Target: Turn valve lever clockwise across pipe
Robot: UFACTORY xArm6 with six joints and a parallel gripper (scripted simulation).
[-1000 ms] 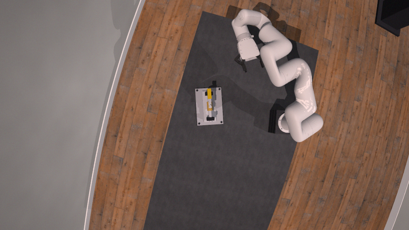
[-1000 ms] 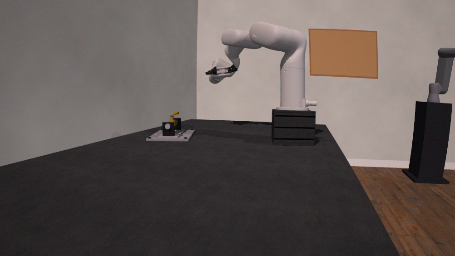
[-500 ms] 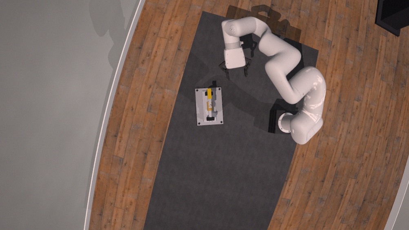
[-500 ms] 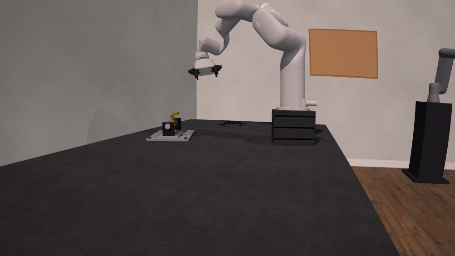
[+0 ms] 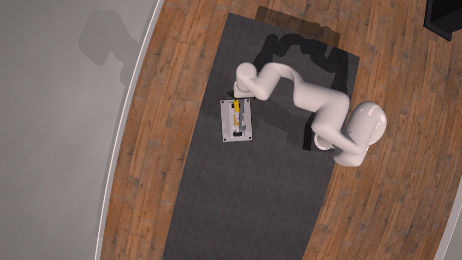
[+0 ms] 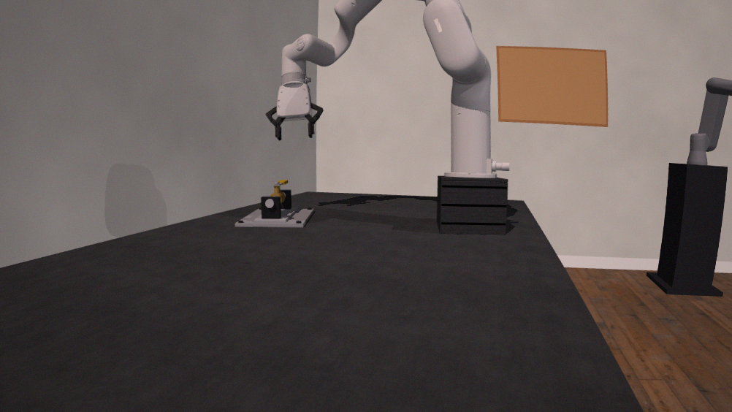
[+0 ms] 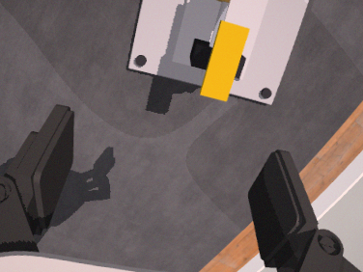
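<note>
My gripper is now 13 cm above the lever, 7 cm to the right of it and 1 cm short of it.
</note>
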